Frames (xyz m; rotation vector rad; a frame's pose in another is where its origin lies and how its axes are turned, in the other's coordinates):
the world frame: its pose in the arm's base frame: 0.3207 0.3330 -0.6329 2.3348 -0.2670 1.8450
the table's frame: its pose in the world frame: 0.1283 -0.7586 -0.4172 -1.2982 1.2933 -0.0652
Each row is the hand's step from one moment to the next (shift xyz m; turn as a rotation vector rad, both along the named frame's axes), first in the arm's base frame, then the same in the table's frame.
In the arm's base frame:
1: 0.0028 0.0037 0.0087 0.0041 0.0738 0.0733
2: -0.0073 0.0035 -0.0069 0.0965 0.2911 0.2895
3: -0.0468 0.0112 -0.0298 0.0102 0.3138 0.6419
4: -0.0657 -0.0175 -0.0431 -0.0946 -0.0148 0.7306
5: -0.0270 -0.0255 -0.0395 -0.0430 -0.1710 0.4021
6: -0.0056 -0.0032 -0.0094 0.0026 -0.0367 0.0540
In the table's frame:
1: 0.0062 -0.0067 0.0037 0.0928 -0.0460 0.0100
2: 0.0020 0.0088 -0.0056 0.3362 -0.2538 0.0207
3: 0.0112 0.0523 -0.0184 0.5640 -0.3249 0.2949
4: -0.0107 0.0795 -0.0067 0.3925 -0.2127 0.5862
5: -0.0296 0.0447 -0.0082 0.0860 -0.0981 0.4192
6: -0.0051 0.0094 -0.0039 -0.0023 -0.0184 0.0627

